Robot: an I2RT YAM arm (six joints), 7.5 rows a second.
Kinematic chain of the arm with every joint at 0, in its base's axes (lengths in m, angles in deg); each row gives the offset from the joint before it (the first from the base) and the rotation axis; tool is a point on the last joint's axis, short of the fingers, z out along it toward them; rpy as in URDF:
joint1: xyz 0 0 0.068 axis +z
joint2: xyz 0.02 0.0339 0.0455 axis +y
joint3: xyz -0.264 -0.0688 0 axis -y
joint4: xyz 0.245 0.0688 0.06 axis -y
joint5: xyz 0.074 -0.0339 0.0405 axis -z
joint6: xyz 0.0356 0 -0.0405 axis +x
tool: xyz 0 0 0 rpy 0 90 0
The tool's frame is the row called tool.
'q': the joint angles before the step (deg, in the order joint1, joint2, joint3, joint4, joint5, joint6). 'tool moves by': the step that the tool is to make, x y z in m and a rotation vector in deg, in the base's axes. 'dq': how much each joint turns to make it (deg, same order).
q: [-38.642, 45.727, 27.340, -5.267, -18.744, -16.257]
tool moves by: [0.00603, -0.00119, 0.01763, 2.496, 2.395, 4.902]
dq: [0.057, 2.643, 6.230, -7.668, -4.563, -1.810]
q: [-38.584, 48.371, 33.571, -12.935, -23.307, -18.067]
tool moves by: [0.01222, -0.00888, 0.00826, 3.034, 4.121, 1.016]
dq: [0.076, 5.666, 5.773, -5.504, -0.711, -0.703]
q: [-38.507, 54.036, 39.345, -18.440, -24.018, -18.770]
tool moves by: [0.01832, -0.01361, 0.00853, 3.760, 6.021, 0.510]
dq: [0.224, 7.957, 7.999, -7.453, 0.246, -0.881]
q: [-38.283, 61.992, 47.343, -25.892, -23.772, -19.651]
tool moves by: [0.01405, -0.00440, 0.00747, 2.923, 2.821, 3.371]
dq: [0.949, 4.865, 5.694, -5.416, -2.170, -1.346]
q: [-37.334, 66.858, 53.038, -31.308, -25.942, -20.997]
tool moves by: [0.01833, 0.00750, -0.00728, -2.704, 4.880, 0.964]
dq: [4.642, 3.432, 1.521, -0.868, 6.168, -0.851]
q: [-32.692, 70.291, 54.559, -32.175, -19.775, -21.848]
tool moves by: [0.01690, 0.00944, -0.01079, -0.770, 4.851, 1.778]
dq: [4.195, 3.692, 1.242, -1.391, 3.950, -0.184]
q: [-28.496, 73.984, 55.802, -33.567, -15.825, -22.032]
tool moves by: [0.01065, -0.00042, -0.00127, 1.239, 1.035, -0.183]
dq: [1.011, 2.621, 1.936, -0.441, 0.249, 1.368]
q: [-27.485, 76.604, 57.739, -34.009, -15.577, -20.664]
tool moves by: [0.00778, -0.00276, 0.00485, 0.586, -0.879, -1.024]
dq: [0.235, 1.469, 1.989, 0.426, 0.036, 1.621]
